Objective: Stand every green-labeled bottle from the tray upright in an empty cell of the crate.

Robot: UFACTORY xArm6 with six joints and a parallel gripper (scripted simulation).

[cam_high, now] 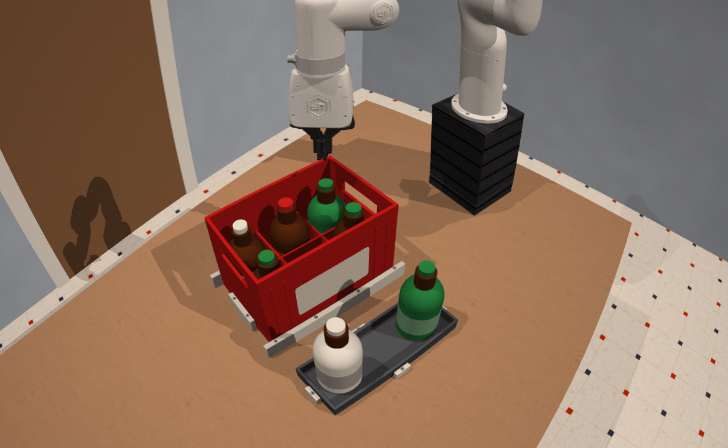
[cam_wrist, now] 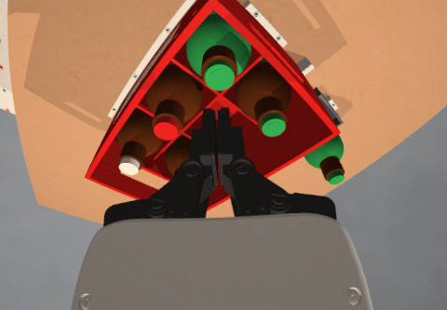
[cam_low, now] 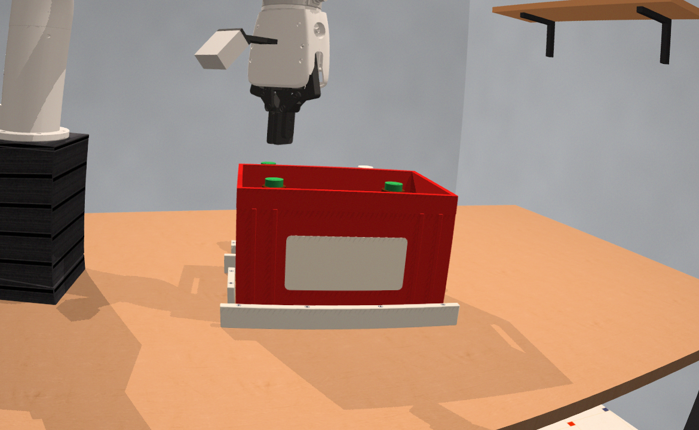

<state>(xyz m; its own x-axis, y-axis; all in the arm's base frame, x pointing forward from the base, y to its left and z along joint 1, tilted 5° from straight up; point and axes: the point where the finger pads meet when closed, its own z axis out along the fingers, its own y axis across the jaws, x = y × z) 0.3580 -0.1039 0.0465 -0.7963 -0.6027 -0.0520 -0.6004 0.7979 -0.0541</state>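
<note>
The green bottle is 40 mm ahead of my hand, 250 mm to the left of it and 160 mm below it. Round my hand: dark tray 120 mm ahead, 240 mm to the left, 230 mm below; then crate 90 mm ahead, 30 mm to the left, 160 mm below; then white-labeled bottle 200 mm ahead, 220 mm to the left, 160 mm below.
</note>
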